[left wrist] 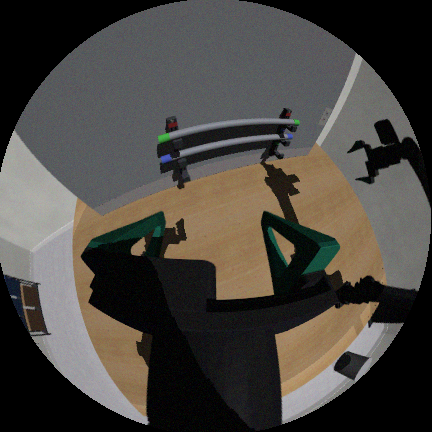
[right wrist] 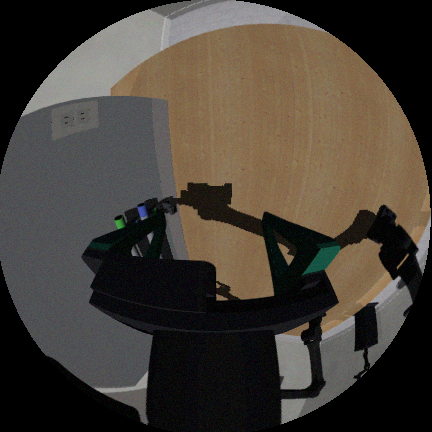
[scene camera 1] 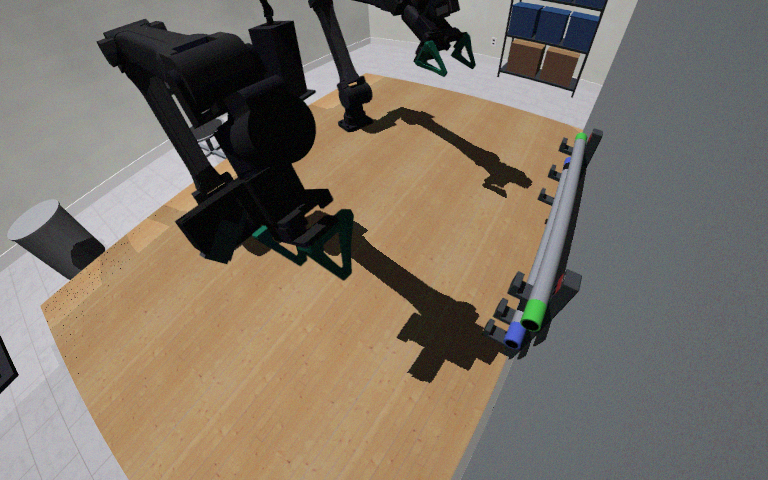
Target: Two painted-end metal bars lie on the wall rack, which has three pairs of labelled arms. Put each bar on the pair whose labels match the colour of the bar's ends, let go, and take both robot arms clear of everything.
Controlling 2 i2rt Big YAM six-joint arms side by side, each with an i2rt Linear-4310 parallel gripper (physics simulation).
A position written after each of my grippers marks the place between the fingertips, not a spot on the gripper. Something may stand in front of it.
Note:
I see my left gripper (scene camera 1: 460, 70), my right gripper (scene camera 1: 323, 269), a blue-ended bar (scene camera 1: 539, 256), a green-ended bar (scene camera 1: 533, 315) and a grey wall panel (left wrist: 97, 134).
The blue-ended bar also shows in the left wrist view (left wrist: 181, 153). The green-ended bar is seen too in the left wrist view (left wrist: 165, 137). My left gripper shows as well in the left wrist view (left wrist: 212, 216).

